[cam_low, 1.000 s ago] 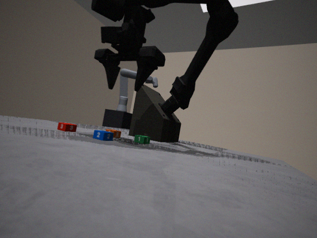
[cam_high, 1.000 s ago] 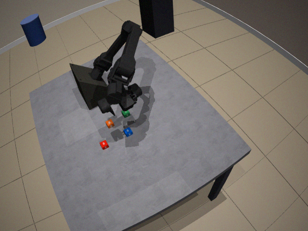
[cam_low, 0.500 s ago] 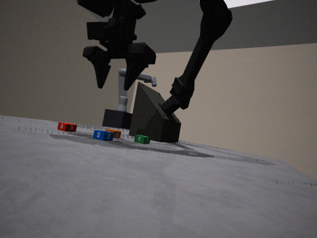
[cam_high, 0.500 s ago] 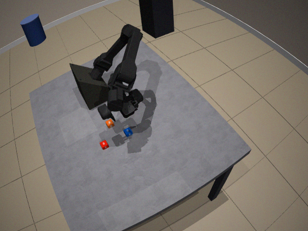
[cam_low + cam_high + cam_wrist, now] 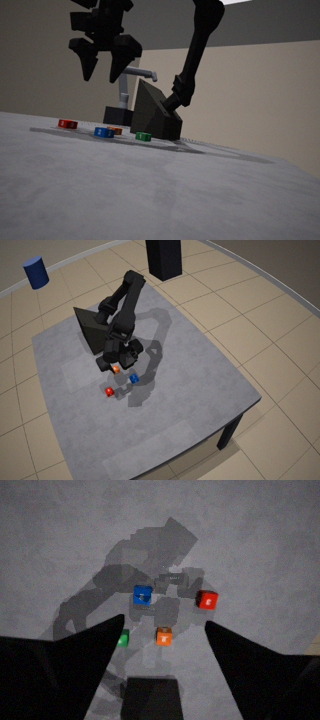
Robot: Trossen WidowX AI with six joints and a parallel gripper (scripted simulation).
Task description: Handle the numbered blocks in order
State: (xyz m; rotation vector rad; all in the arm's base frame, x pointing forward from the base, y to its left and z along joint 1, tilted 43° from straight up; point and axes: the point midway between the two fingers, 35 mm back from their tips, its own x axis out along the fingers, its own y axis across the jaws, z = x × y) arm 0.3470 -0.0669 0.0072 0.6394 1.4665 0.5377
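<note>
My gripper tip is 120 mm past the green block, 90 mm to the right of it and 120 mm above it. Round my gripper tip: orange block: 110 mm behind, 10 mm to the right, 120 mm below; blue block: 10 mm behind, 40 mm to the left, 120 mm below; red block: 20 mm behind, 90 mm to the right, 120 mm below.
</note>
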